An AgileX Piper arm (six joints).
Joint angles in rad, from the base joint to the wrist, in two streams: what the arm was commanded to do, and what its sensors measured. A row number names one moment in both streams.
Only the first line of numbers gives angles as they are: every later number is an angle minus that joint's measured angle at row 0.
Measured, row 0:
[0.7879 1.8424 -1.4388 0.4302 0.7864 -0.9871]
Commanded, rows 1 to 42:
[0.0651 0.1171 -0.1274 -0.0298 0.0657 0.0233]
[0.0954 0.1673 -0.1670 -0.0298 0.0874 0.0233]
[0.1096 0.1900 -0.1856 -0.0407 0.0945 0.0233]
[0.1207 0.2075 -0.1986 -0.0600 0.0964 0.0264]
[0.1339 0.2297 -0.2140 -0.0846 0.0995 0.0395]
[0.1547 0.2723 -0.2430 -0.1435 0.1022 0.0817]
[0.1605 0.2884 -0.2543 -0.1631 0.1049 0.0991]
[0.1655 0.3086 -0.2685 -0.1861 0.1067 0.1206]
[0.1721 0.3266 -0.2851 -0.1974 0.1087 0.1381]
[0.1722 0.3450 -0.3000 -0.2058 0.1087 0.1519]
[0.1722 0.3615 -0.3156 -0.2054 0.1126 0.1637]
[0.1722 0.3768 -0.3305 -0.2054 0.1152 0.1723]
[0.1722 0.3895 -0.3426 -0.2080 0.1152 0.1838]
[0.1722 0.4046 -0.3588 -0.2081 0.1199 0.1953]
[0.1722 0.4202 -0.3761 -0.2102 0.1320 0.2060]
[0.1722 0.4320 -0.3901 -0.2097 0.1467 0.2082]
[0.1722 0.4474 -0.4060 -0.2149 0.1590 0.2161]
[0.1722 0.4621 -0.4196 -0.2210 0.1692 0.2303]
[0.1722 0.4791 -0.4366 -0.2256 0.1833 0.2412]
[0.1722 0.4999 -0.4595 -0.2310 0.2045 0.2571]
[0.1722 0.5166 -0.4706 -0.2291 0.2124 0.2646]
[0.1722 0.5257 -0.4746 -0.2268 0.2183 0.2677]
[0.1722 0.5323 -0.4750 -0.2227 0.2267 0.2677]
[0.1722 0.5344 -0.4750 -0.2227 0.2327 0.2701]
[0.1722 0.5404 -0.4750 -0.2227 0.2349 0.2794]
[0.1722 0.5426 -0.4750 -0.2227 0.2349 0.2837]
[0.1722 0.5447 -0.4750 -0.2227 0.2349 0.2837]
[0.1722 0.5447 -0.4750 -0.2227 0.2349 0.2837]
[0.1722 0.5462 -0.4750 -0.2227 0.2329 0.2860]
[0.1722 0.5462 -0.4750 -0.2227 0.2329 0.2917]
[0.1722 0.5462 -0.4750 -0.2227 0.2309 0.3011]
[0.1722 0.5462 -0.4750 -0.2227 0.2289 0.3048]
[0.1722 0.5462 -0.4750 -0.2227 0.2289 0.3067]
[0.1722 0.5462 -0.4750 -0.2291 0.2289 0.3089]
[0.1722 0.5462 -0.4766 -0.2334 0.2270 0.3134]
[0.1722 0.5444 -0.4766 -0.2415 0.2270 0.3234]
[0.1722 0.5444 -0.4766 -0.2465 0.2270 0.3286]
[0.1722 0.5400 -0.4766 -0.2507 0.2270 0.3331]
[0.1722 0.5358 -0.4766 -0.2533 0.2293 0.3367]
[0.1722 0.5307 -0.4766 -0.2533 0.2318 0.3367]
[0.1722 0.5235 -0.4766 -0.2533 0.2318 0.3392]
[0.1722 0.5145 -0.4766 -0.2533 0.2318 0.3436]
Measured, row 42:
[0.1705 0.5354 -0.4693 -0.2394 0.2187 0.3284]
